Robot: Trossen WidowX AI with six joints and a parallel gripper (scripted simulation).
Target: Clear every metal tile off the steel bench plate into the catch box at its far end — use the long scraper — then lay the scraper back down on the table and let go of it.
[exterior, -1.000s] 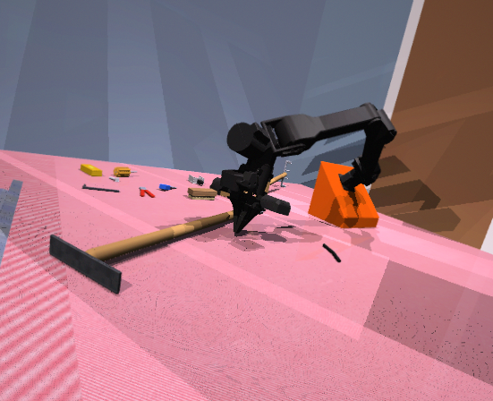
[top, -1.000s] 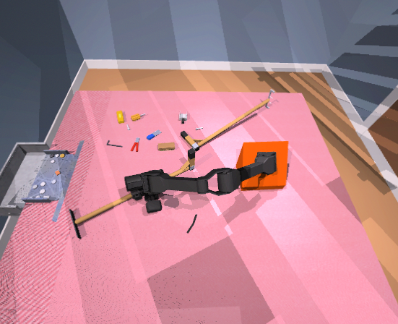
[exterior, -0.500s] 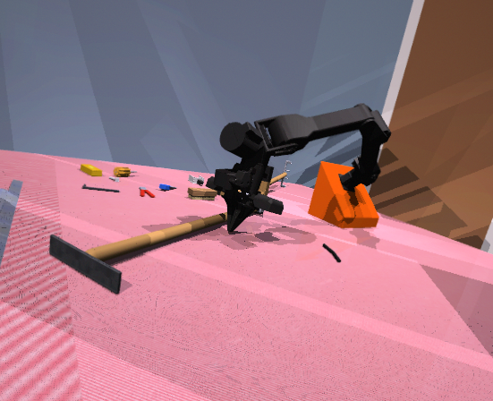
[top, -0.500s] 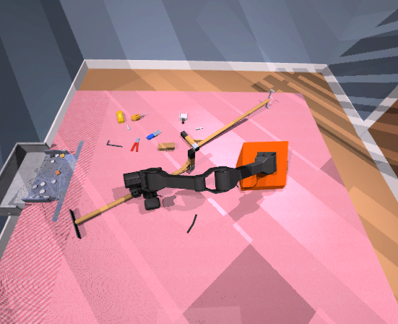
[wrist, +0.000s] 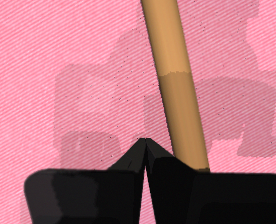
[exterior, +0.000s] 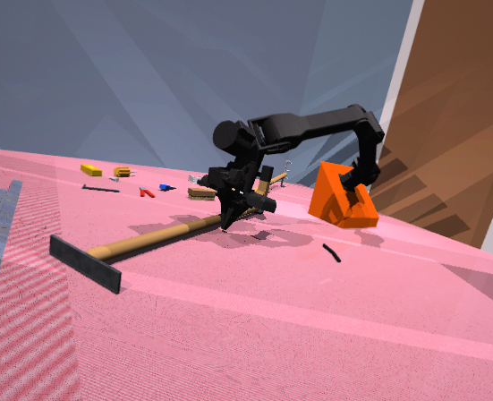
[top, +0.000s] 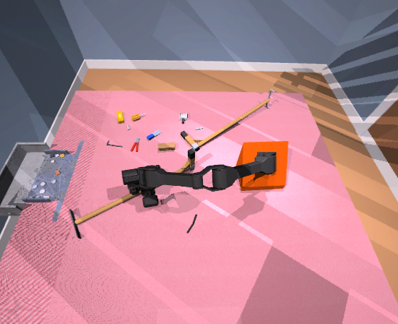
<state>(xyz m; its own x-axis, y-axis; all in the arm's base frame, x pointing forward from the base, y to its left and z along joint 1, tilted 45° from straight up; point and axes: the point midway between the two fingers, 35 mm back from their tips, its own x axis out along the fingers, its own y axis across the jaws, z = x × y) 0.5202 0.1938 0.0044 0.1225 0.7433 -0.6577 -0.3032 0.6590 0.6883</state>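
Now: gripper tip 50 mm below the long scraper, 30 mm short of it and 10 mm to the left of it. The rest, counted from my gripper tip: wooden block (280 mm to the right, 70 mm behind, 10 mm above); black strip (220 mm behind, 130 mm to the left); blue tool (370 mm to the right, 20 mm ahead).
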